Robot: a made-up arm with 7 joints. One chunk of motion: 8 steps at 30 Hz.
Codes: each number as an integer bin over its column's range. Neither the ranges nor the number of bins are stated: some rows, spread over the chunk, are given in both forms.
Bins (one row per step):
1: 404 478 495 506 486 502
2: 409 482 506 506 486 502
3: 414 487 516 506 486 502
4: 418 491 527 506 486 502
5: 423 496 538 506 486 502
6: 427 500 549 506 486 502
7: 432 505 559 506 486 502
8: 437 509 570 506 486 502
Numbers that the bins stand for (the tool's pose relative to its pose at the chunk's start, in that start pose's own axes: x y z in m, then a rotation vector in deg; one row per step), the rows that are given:
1: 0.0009 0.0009 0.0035 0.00 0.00 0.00
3: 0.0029 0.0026 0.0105 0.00 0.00 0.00
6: 0.0055 0.0051 0.0214 0.00 0.00 0.00
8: 0.0075 0.0068 0.0283 0.00 0.00 0.00
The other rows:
2: 0.0019 0.0017 0.0071 0.00 0.00 0.00
4: 0.0037 0.0034 0.0141 0.00 0.00 0.00
5: 0.0047 0.0043 0.0177 0.00 0.00 0.00
7: 0.0065 0.0060 0.0247 0.00 0.00 0.00

